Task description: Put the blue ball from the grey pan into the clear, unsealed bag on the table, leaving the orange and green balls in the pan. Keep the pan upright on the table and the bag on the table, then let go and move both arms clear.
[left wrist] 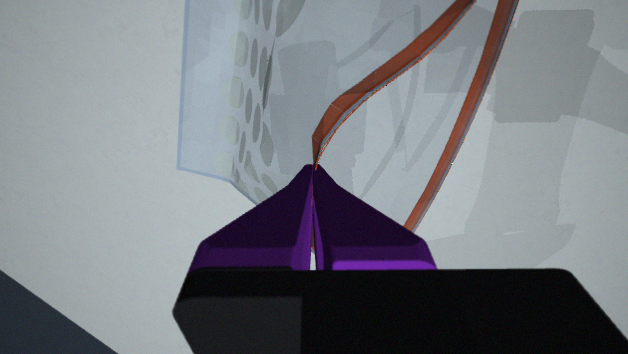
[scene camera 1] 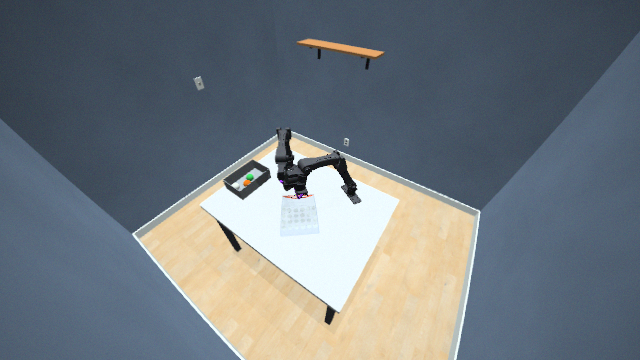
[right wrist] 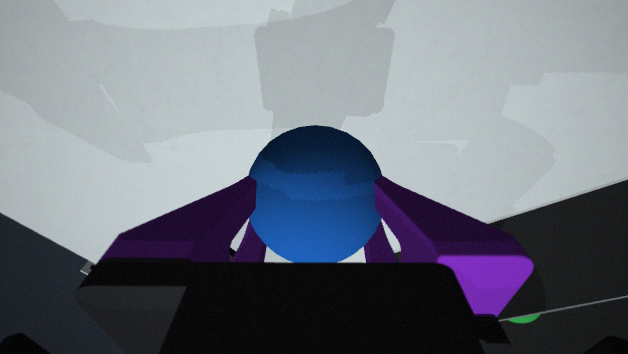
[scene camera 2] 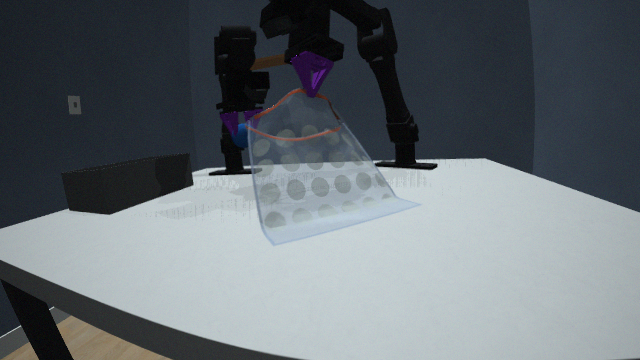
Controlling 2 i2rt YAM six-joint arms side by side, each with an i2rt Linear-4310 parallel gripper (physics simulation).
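Note:
My left gripper [scene camera 1: 300, 196] [scene camera 2: 311, 95] [left wrist: 312, 176] is shut on the orange rim of the clear bag [scene camera 1: 299, 215] [scene camera 2: 320, 172] [left wrist: 207, 90]. The bag's mouth is raised and gapes between its two rim edges; its lower end rests on the table. My right gripper [scene camera 2: 242, 130] [right wrist: 315, 176] is shut on the blue ball [scene camera 2: 240, 136] [right wrist: 315, 215], above the table at the picture-left side of the bag mouth in scene camera 2. The grey pan [scene camera 1: 257, 187] [scene camera 2: 125, 182] [right wrist: 575, 240] stands upright, holding the green ball [scene camera 1: 249, 177] [right wrist: 524, 318] and orange ball [scene camera 1: 247, 183].
A whitish ball [scene camera 1: 236, 185] is also in the pan. The two arms are close together above the white table [scene camera 1: 330, 270] [scene camera 2: 400, 295], partly overlapping in scene camera 1. An orange shelf [scene camera 1: 340, 47] is on the wall behind.

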